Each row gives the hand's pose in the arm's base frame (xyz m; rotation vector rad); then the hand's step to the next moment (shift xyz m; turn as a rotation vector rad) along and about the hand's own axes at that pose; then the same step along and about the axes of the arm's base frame.
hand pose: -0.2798 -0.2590 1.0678 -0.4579 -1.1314 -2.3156
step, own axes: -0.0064 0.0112 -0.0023 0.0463 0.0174 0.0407
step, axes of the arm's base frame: 0.0115 -0.0057 0.0024 -0.0243 0.0096 0.0585
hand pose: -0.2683 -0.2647 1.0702 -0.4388 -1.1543 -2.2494
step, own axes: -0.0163 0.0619 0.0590 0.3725 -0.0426 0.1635
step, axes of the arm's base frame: 0.0529 0.0248 0.0645 -0.3138 0.0286 0.2608
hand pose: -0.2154 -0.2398 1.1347 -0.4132 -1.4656 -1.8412
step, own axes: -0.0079 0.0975 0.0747 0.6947 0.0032 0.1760
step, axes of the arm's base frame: 0.0605 0.0649 0.0853 -0.5022 -0.0738 0.5059
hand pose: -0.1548 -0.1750 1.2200 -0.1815 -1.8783 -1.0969
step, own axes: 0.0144 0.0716 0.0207 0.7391 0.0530 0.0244
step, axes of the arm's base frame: 0.0162 0.0536 0.0513 -0.4043 -0.1711 0.5974
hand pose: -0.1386 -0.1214 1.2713 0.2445 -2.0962 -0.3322
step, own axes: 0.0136 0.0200 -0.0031 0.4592 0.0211 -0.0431
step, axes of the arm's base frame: -0.0052 0.0143 0.0191 -0.2008 -0.1255 0.3963
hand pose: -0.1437 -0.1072 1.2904 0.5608 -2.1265 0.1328
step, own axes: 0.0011 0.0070 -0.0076 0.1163 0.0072 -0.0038
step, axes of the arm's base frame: 0.0021 0.0081 0.0061 -0.0571 -0.0323 0.0964
